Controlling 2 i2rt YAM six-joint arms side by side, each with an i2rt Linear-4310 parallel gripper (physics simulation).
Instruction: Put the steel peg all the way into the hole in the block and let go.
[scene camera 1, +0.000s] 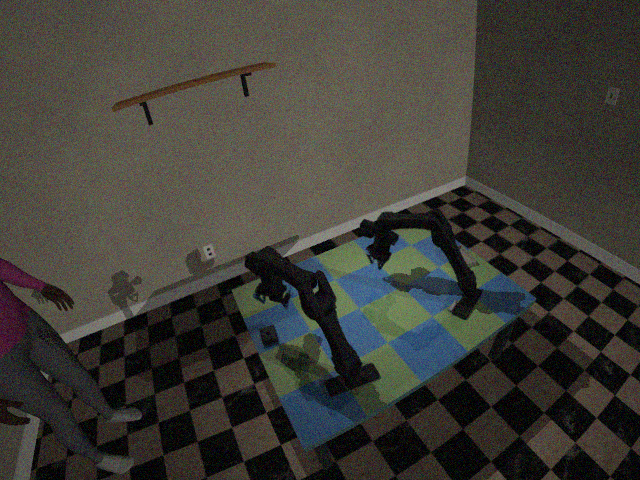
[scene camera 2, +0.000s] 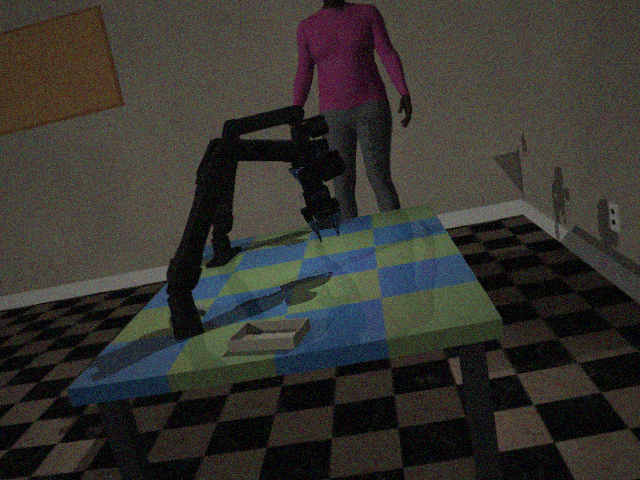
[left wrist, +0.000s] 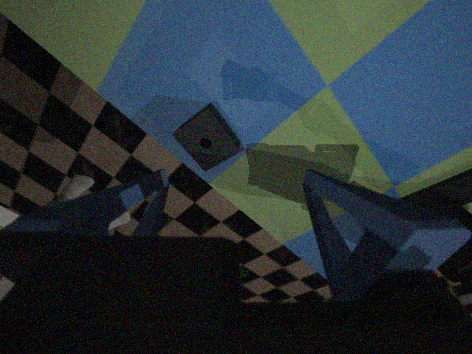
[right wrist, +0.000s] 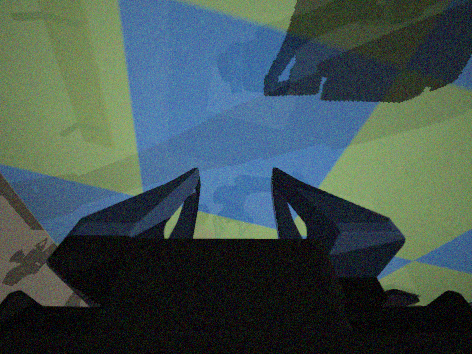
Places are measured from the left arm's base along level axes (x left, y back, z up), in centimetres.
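Pixels of known places: left gripper, fingertip midpoint: (scene camera 1: 275, 305) (left wrist: 236, 176); right gripper, fingertip midpoint: (scene camera 1: 375, 266) (scene camera 2: 329, 238) (right wrist: 235, 176); left arm's base at its link origin: (scene camera 1: 352, 380) (scene camera 2: 224, 258) (left wrist: 424, 201); right arm's base at its link origin: (scene camera 1: 467, 302) (scene camera 2: 187, 324).
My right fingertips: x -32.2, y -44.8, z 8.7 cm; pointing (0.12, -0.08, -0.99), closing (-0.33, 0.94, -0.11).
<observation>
For each thing: its middle in the pictures, then the offset to it from my right fingertips. Level surfaces: height alone.
- dark square block at the middle of its body: (left wrist: 207, 139) (scene camera 2: 327, 222) (scene camera 1: 268, 335) dx +56.3, dy +11.6, dz -7.2 cm
- shallow tan tray at the middle of its body: (scene camera 2: 269, 334) (scene camera 1: 460, 256) dx -46.9, dy +7.1, dz -7.5 cm
- checkered table at its surface level: dz -8.7 cm
The dark square block (scene camera 1: 268, 335) (left wrist: 207, 137) lies near the table's left edge in scene camera 1. Its round hole shows dark in the left wrist view. I cannot make out the steel peg in any view. My left gripper (scene camera 1: 271, 301) (left wrist: 236, 176) is wide open and empty, above the table and apart from the block. In scene camera 2 it is largely hidden behind the right arm. My right gripper (scene camera 1: 375, 262) (scene camera 2: 329, 236) (right wrist: 235, 176) is partly open, with nothing between its fingers, above the table and far from the block.
A shallow tan tray (scene camera 2: 263, 346) sits at the near edge of the checkered table (scene camera 2: 439, 310) in scene camera 2, beside the right arm's base. A person in a pink top (scene camera 1: 12, 330) (scene camera 2: 341, 62) stands beyond the table's edge. Arm shadows cross the table.
</observation>
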